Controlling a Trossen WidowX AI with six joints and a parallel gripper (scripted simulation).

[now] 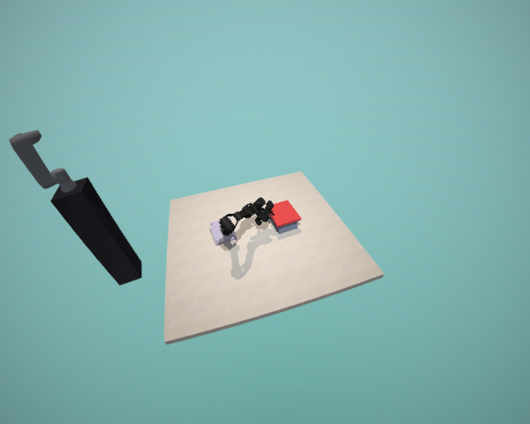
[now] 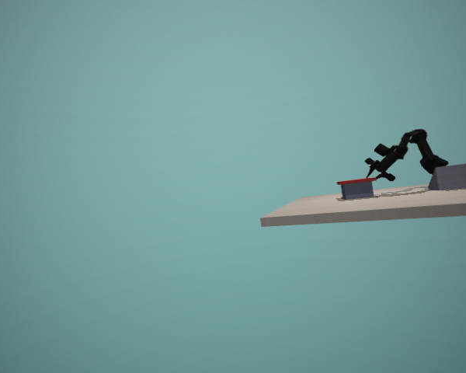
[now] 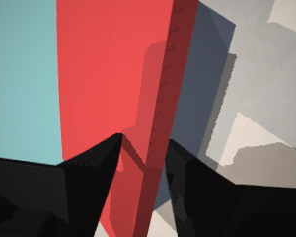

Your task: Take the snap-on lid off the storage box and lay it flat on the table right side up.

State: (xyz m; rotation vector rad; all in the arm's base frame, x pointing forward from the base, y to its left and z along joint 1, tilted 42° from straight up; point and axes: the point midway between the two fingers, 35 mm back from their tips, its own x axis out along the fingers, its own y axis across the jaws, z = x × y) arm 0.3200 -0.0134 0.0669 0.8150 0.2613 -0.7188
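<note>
The red lid lies 80 mm ahead of my gripper tip and 10 mm above it. From my gripper tip the other things lie so: storage box (80 mm ahead, 40 mm below).
</note>
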